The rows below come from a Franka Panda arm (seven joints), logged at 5 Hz.
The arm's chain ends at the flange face. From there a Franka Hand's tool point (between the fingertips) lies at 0.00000 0.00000 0.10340 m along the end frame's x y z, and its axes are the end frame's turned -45 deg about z.
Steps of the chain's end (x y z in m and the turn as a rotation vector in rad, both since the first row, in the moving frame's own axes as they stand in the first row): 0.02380 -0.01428 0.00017 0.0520 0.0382 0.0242; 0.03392 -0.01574 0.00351 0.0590 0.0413 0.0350; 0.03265 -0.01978 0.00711 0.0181 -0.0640 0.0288; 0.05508 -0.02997 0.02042 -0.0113 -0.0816 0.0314
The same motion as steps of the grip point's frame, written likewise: 0.03353 0.00580 -0.00005 0.0098 0.0638 0.0242; 0.04246 0.01169 0.00324 0.0125 0.0709 0.0350; 0.03381 0.00305 0.00688 0.0581 -0.0325 0.0288; 0.05344 0.01252 0.02007 0.0497 -0.0657 0.0314
